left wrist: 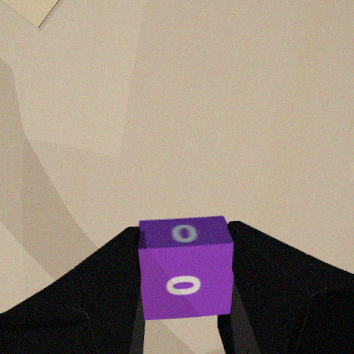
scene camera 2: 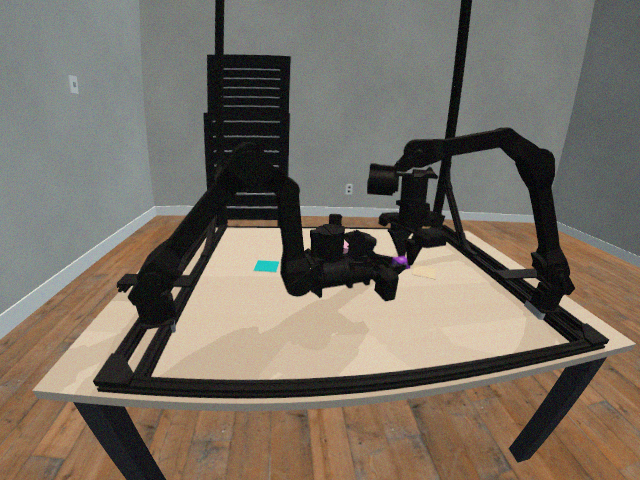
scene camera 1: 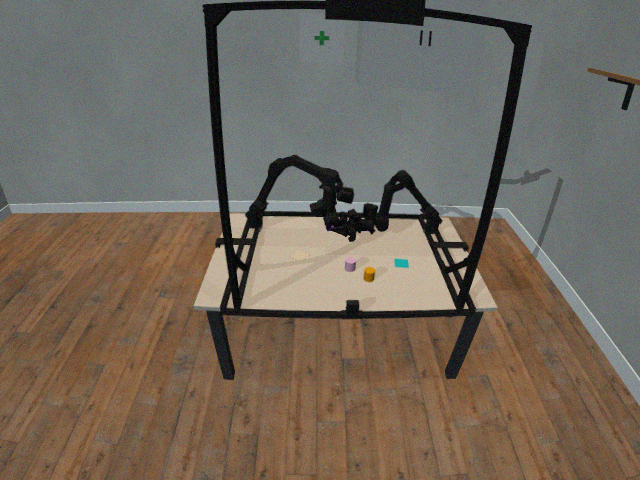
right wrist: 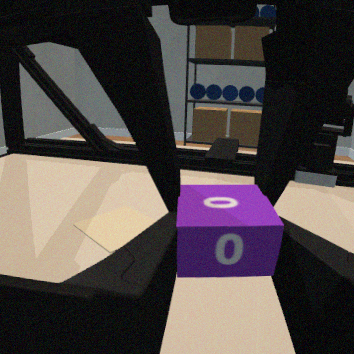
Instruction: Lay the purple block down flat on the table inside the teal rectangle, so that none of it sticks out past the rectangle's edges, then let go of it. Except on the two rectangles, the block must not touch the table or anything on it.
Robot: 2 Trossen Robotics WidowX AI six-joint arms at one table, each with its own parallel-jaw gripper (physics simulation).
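Frame: origin at the left arm's base, x ahead, y left, z up, level; millimetres.
Seen in the pictures: left gripper, fingertip midpoint: point(left wrist: 183, 235) point(scene camera 2: 405, 262) point(scene camera 1: 327, 227) point(right wrist: 218, 211); right gripper, fingertip midpoint: point(left wrist: 184, 263) point(scene camera 2: 401, 263) point(scene camera 1: 329, 227) point(right wrist: 222, 225); left arm's base, link origin: point(scene camera 2: 543, 305) point(scene camera 1: 255, 225) point(right wrist: 314, 167); right arm's base, link origin: point(scene camera 2: 157, 317) point(scene camera 1: 431, 230).
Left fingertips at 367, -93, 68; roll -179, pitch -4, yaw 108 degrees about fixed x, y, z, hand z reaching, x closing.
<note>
Pixels of each thing's top centre, then the offset from my left fingertips to it, as dx, dy, dz. "spot": a spot on its surface instead.
- purple block, top centre: point(right wrist: 225, 197) point(left wrist: 188, 286) point(scene camera 2: 402, 258) +13, +4, +11
- teal rectangle, surface spot: point(scene camera 2: 266, 266) point(scene camera 1: 401, 262) spot: +347, -116, -86
- pale yellow rectangle, surface spot: point(left wrist: 32, 10) spot: -76, -105, -86
- pink cylinder, top centre: point(scene camera 2: 347, 245) point(scene camera 1: 350, 260) +116, -186, -41
- orange cylinder, top centre: point(scene camera 1: 369, 270) +197, -248, -42
The purple block point(scene camera 1: 330, 227) point(scene camera 2: 400, 261) point(left wrist: 186, 260) point(right wrist: 229, 250) is held in the air above the table, with a 0 on two faces. My left gripper point(left wrist: 183, 235) points down and is shut on it from above. My right gripper point(right wrist: 222, 225) reaches in from the side, about level. Its fingers lie against two opposite sides of the block, and it is shut on the block too. The teal rectangle point(scene camera 1: 401, 263) point(scene camera 2: 266, 266) lies on the table, right of centre in scene camera 1 and left of the right arm's wrist in scene camera 2.
A pale yellow rectangle point(scene camera 1: 299, 255) point(scene camera 2: 424, 273) point(left wrist: 32, 10) point(right wrist: 112, 227) lies on the table. A pink cylinder point(scene camera 1: 350, 265) point(scene camera 2: 345, 245) and an orange cylinder point(scene camera 1: 369, 274) stand near the teal rectangle. A small black box point(scene camera 1: 352, 305) sits on the front rail. Tall black frame posts point(scene camera 1: 219, 129) rise at the sides.
</note>
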